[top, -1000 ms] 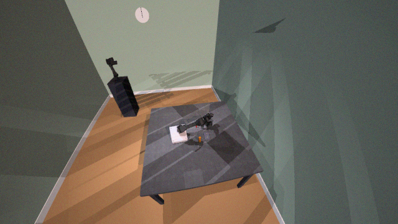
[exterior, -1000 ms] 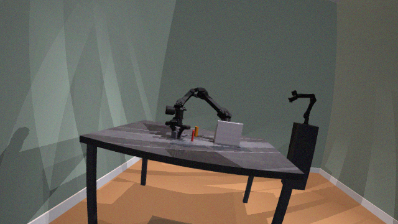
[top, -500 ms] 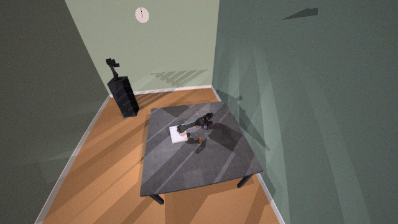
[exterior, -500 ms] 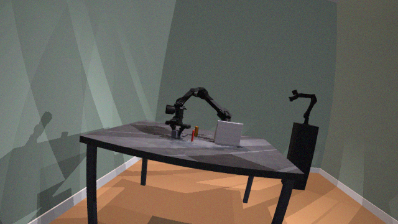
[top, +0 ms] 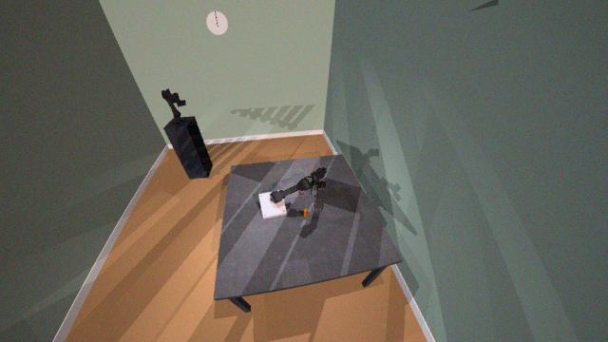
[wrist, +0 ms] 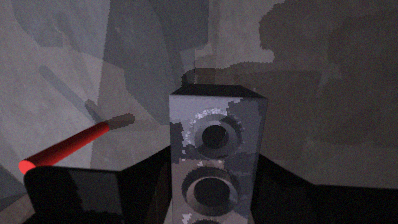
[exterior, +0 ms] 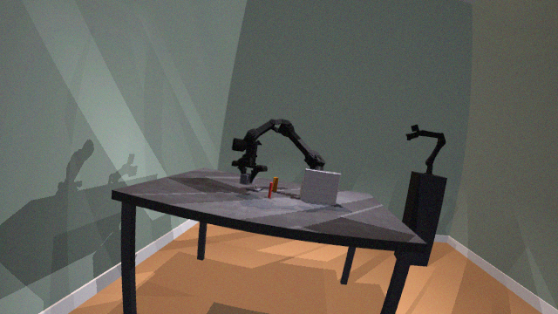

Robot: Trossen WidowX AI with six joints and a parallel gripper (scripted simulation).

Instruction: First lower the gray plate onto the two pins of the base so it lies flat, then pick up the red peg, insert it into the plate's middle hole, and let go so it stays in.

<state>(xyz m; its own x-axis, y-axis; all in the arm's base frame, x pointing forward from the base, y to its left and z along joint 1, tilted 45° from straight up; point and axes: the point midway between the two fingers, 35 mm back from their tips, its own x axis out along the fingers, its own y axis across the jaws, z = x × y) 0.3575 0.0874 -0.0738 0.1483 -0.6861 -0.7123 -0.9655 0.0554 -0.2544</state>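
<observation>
My gripper tip is now 10 mm past the base, 160 mm to the left of it and 50 mm above it. The rest, counted from my gripper tip: orange peg 110 mm behind, 230 mm to the right, 20 mm below; gray plate 30 mm above; red peg 130 mm behind, 10 mm to the left, 20 mm below.
</observation>
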